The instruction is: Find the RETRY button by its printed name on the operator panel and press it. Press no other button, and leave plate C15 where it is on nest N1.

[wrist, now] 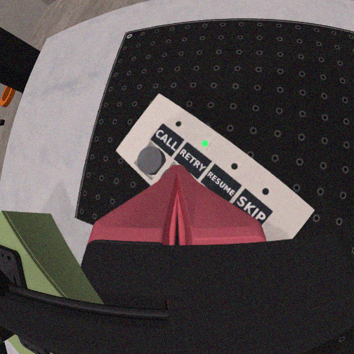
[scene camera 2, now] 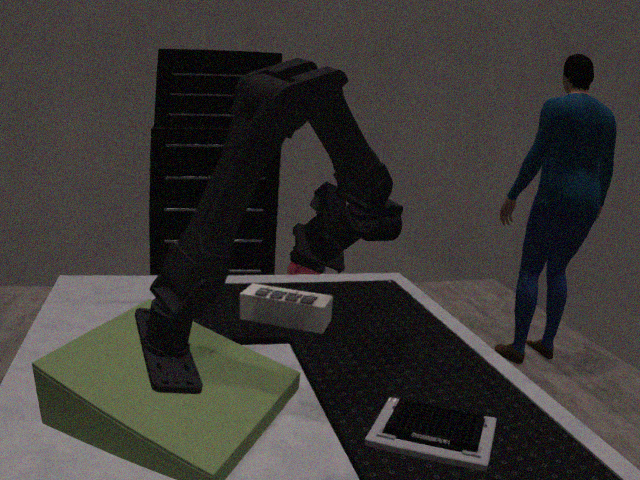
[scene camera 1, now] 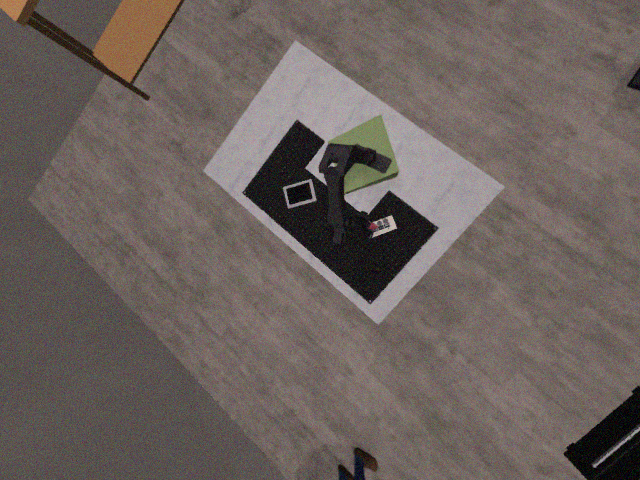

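Seen in the pictures: gripper, fingertip midpoint: (scene camera 2: 288, 271) (scene camera 1: 377, 226); arm's base, origin of the base link: (scene camera 2: 165, 350) (scene camera 1: 370, 158).
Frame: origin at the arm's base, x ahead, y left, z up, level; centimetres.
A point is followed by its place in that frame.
The pale operator panel (scene camera 1: 391, 226) {x 23.8, y 24.6, z -0.7 cm} (scene camera 2: 284, 314) {x 25.8, y 16.3, z -3.3 cm} (wrist: 150, 111) lies on the black mat. In the wrist view its labels read CALL, RETRY (wrist: 192, 160), RESUME and SKIP. A green light (wrist: 205, 143) glows above RETRY; the other lamps are dark. The grey CALL button (wrist: 151, 160) shows. The RETRY button is mostly hidden behind the red fingertips, and the RESUME and SKIP buttons are hidden. My gripper (scene camera 1: 372, 226) {x 27.4, y 18.8, z 4.3 cm} (wrist: 176, 174) is shut and empty, its tips over the RETRY button's place; contact cannot be told. The dark plate C15 (scene camera 1: 299, 193) {x 30.6, y -24.7, z -3.6 cm} (scene camera 2: 436, 421) {x 30.4, y -25.3, z -3.2 cm} lies in the white nest N1 (scene camera 1: 302, 204) {x 34.9, y -20.8, z -4.8 cm} (scene camera 2: 379, 421) {x 24.7, y -20.2, z -4.7 cm}.
The arm stands on a green sloped block (scene camera 1: 369, 133) {x -10.1, y -6.1, z 0.8 cm} (scene camera 2: 248, 372) {x 11.5, y -4.5, z -2.8 cm} (wrist: 75, 265) beside the perforated black mat (scene camera 1: 361, 273) {x 51.2, y 23.7, z -5.9 cm} (scene camera 2: 361, 335) {x 38.2, y 8.4, z -5.9 cm} (wrist: 165, 60). A person (scene camera 2: 576, 149) stands beyond the table. A dark cabinet (scene camera 2: 170, 155) is behind the arm.
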